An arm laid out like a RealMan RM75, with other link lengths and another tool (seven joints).
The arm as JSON. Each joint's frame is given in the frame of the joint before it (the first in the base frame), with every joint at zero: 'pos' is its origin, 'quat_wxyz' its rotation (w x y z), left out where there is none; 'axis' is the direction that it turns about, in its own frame. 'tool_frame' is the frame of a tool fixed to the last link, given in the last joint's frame.
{
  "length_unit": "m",
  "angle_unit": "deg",
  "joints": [
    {
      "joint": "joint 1",
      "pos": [
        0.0,
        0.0,
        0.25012
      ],
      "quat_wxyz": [
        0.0,
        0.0,
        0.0,
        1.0
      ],
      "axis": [
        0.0,
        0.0,
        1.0
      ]
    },
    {
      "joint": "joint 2",
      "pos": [
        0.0,
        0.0,
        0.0
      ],
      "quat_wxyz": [
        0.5,
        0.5,
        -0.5,
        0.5
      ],
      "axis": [
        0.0,
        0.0,
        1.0
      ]
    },
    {
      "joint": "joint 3",
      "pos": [
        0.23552,
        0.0,
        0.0
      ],
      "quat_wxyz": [
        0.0,
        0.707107,
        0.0,
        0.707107
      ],
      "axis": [
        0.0,
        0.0,
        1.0
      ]
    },
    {
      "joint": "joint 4",
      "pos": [
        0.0,
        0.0,
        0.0
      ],
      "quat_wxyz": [
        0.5,
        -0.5,
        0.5,
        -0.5
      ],
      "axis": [
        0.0,
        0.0,
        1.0
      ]
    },
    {
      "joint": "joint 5",
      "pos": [
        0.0,
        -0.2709,
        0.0
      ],
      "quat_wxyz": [
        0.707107,
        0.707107,
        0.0,
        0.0
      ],
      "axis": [
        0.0,
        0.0,
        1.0
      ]
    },
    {
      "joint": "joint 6",
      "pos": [
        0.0,
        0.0,
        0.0
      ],
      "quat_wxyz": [
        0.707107,
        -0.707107,
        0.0,
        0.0
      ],
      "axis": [
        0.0,
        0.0,
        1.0
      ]
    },
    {
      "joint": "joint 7",
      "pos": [
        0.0,
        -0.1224,
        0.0
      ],
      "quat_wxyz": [
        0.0,
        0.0,
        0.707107,
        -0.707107
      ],
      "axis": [
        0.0,
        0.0,
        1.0
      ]
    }
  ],
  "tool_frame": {
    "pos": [
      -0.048,
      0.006,
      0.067
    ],
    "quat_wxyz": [
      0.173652,
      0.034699,
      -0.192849,
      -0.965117
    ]
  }
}
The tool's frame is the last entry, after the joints.
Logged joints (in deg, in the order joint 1, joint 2, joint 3, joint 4, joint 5, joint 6, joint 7), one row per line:
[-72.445 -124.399 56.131 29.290 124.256 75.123 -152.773]
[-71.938 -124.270 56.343 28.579 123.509 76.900 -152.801]
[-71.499 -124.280 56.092 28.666 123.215 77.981 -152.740]
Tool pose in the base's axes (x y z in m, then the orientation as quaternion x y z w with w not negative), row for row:
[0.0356 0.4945 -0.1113 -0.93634 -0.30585 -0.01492 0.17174]
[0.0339 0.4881 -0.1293 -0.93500 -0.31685 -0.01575 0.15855]
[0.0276 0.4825 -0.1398 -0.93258 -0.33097 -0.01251 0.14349]
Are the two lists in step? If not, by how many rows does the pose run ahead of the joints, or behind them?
The pose runs 2 rows behind the joints: the pose in row i belongs to the joints in row i - 2.
